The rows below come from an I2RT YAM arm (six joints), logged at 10 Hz.
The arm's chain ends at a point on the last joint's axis. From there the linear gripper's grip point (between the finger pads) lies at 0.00 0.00 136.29 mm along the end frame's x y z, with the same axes.
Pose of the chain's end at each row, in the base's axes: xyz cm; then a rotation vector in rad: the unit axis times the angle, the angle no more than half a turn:
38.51 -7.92 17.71 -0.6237 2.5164 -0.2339
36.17 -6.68 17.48 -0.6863 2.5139 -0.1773
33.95 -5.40 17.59 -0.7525 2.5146 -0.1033
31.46 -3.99 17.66 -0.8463 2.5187 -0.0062
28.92 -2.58 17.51 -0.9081 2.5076 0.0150
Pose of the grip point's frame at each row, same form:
45.81 -8.45 6.21 -0.6237 2.5164 -0.2339
43.25 -6.53 5.84 -0.6863 2.5139 -0.1773
40.66 -4.44 5.77 -0.7525 2.5146 -0.1033
37.50 -2.02 5.60 -0.8463 2.5187 -0.0062
34.73 -0.32 5.39 -0.9081 2.5076 0.0150

